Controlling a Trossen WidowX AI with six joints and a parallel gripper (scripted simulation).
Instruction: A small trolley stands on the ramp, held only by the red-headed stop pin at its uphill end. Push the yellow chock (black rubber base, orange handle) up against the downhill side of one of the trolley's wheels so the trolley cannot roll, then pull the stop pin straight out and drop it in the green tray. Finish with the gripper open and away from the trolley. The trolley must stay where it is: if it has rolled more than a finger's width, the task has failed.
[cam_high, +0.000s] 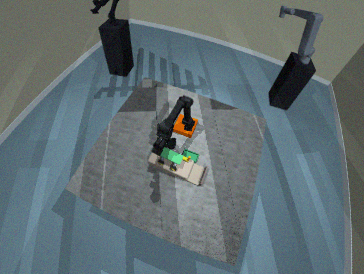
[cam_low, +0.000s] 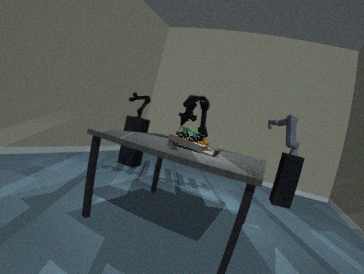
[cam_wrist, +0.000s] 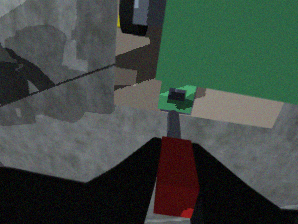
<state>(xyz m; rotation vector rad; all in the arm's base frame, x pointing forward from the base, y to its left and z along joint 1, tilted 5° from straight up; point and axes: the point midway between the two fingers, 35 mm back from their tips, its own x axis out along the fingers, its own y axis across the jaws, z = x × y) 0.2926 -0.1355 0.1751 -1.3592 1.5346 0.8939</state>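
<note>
Now: gripper tip 230 mm to the right of the green tray, 180 mm above it and 70 mm past it. From my gripper tip the other things lie so: beige ramp: 130 mm below, 100 mm to the left, 40 mm ahead; then stop pin: right at my gripper tip; then green trolley: 90 mm to the left, 60 mm below, 40 mm ahead.
</note>
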